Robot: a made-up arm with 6 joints.
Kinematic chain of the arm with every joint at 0, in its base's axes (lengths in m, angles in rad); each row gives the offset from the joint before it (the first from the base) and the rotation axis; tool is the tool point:
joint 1: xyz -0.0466 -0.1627 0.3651 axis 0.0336 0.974 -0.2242
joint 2: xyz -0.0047 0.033 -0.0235 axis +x
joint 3: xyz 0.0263 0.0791 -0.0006 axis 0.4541 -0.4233 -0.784
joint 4: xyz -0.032 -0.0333 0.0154 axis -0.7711 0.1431 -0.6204
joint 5: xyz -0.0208 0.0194 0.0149 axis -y
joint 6: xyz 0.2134 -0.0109 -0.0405 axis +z
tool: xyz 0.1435 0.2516 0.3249
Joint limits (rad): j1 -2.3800..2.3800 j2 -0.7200..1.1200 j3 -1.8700..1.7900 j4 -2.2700..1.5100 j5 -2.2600..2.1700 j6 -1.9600..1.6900
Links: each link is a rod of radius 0.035 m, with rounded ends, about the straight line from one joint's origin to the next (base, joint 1, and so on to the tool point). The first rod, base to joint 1, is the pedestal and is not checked.
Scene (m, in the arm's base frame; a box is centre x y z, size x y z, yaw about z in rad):
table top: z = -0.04
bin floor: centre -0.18 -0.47 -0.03 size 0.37 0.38 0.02 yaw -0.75
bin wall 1: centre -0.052 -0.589 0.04 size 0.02 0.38 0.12 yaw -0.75
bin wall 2: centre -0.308 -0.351 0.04 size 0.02 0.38 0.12 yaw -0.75
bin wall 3: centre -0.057 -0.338 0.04 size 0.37 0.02 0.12 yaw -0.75
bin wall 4: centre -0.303 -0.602 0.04 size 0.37 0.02 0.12 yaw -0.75
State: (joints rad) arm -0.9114 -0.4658 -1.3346 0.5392 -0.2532 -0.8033
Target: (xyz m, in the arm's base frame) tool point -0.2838 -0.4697 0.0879
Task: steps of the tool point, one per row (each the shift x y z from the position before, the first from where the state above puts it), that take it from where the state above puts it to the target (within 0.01 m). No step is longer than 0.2 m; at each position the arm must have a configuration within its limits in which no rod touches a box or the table.
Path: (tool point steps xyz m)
1: 0.0593 -0.1497 -0.0468
2: 0.0039 -0.1689 -0.0612
3: -0.0549 -0.1694 -0.0484
4: -0.1008 -0.1510 -0.0108
5: -0.1209 -0.1169 0.0418
6: -0.1093 -0.0717 0.0946
7: -0.0677 -0.0224 0.1320
8: -0.0720 -0.0053 -0.0616
9: -0.0833 0.0196 -0.0570
10: -0.0888 0.0462 -0.0445
11: -0.0855 0.0716 -0.0261
12: 0.0014 -0.0100 -0.0472
13: -0.0014 0.0100 -0.0608

